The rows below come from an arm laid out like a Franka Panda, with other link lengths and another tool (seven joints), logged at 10 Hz.
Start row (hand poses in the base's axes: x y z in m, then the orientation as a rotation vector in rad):
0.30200 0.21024 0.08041 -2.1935 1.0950 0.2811
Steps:
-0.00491 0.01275 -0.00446 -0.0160 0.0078 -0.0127
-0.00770 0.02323 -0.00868 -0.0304 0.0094 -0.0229
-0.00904 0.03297 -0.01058 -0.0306 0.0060 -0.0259
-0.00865 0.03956 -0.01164 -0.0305 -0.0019 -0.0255
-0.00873 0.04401 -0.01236 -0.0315 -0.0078 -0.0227
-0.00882 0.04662 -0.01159 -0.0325 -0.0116 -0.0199
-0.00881 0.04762 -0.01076 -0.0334 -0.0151 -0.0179
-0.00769 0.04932 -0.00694 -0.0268 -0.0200 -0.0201
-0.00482 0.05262 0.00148 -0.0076 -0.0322 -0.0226
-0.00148 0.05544 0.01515 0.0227 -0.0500 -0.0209
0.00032 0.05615 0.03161 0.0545 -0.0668 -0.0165
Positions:
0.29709 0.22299 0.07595 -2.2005 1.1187 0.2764
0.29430 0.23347 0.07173 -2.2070 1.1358 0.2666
0.29296 0.24321 0.06983 -2.2050 1.1372 0.2613
0.29335 0.24980 0.06877 -2.2045 1.1323 0.2526
0.29327 0.25425 0.06805 -2.2066 1.1265 0.2467
0.29318 0.25686 0.06882 -2.2088 1.1217 0.2431
0.29319 0.25786 0.06965 -2.2105 1.1180 0.2396
0.29431 0.25956 0.07347 -2.2030 1.1152 0.2364
0.29718 0.26286 0.08189 -2.1835 1.1042 0.2313
0.30052 0.26568 0.09556 -2.1563 1.0816 0.2272
0.30232 0.26639 0.11202 -2.1295 1.0563 0.2262

